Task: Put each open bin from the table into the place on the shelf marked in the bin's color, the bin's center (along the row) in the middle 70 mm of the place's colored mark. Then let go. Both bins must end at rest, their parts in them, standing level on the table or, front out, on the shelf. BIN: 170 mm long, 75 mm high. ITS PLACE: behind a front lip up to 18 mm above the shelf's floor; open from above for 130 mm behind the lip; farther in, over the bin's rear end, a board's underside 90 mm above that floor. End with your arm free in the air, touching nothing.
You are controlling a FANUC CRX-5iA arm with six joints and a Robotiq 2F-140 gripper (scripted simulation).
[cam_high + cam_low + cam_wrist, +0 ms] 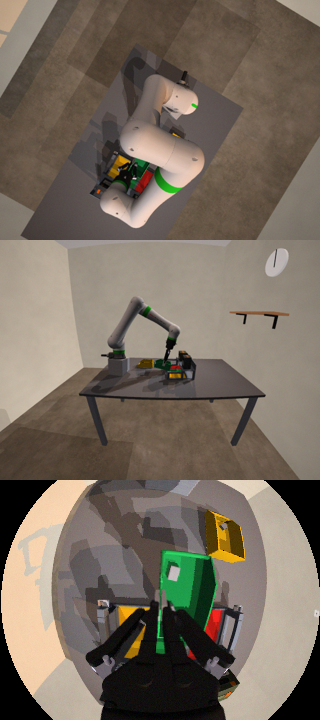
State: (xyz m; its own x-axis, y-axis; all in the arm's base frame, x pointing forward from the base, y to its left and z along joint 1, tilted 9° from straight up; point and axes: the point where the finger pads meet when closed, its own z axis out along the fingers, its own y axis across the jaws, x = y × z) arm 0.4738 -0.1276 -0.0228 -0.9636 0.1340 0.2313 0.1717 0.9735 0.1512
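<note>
Now: the green bin 10 mm behind my hand, 50 mm to the left of it and 40 mm below it. Round my hand: yellow-marked place 110 mm ahead, 90 mm to the right, 120 mm below; red mark 150 mm ahead, 130 mm to the left, 120 mm below; yellow bin 180 mm behind, 220 mm to the left, 80 mm below.
</note>
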